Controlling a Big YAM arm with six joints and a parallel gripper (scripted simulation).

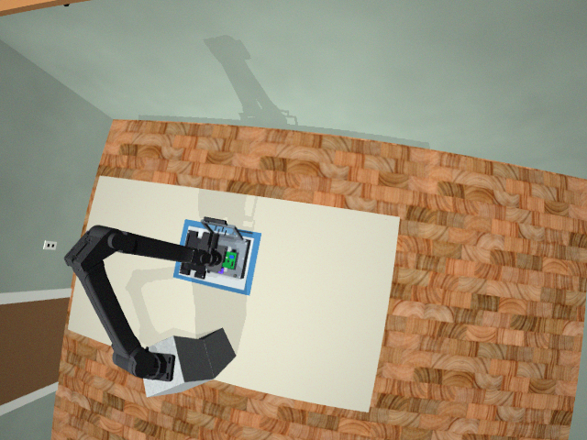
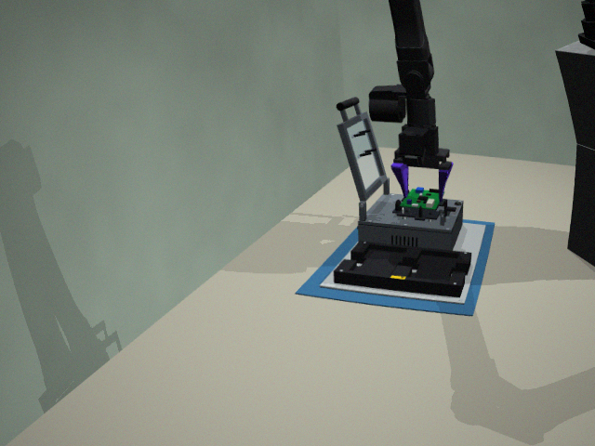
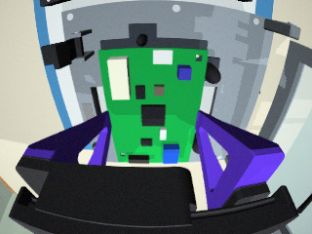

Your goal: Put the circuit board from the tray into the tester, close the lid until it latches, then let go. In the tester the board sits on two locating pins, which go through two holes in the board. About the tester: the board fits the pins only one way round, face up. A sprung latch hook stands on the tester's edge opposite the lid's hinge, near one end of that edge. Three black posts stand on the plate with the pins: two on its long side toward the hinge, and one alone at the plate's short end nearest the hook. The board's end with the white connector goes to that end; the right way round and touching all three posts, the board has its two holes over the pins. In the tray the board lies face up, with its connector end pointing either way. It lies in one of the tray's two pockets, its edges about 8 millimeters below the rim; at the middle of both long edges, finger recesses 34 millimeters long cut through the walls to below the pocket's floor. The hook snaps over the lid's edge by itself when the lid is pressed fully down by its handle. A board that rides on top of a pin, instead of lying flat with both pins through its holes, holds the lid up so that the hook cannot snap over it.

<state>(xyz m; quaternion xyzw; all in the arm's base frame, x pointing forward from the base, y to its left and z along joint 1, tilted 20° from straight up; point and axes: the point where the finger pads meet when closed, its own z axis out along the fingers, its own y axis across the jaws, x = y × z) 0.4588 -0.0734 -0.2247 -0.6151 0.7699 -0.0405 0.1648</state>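
Now: the green circuit board right at my hand. Also, from my hand: tester 40 mm ahead, 30 mm to the left, 20 mm above; tester lid 120 mm ahead, 90 mm above, 20 mm to the right; tester plate 20 mm below, 10 mm to the left, 10 mm ahead.
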